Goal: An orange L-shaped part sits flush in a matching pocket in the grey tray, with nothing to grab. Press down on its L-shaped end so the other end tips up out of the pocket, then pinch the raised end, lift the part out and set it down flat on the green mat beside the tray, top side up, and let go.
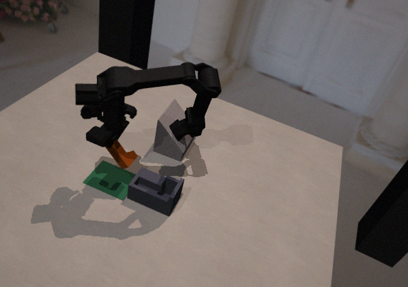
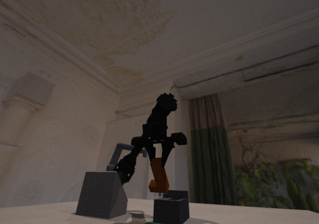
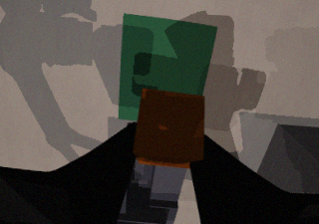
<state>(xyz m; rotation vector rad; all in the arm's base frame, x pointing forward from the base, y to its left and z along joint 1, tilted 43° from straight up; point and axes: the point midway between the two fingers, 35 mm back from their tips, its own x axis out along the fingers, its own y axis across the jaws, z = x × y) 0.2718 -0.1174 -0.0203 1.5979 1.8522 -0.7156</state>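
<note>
Right now my gripper tip is 17 cm above the green mat and 1 cm to the right of it. Round my gripper tip: orange L-shaped part (3 cm to the left, 3 cm below, 2 cm behind).
</note>
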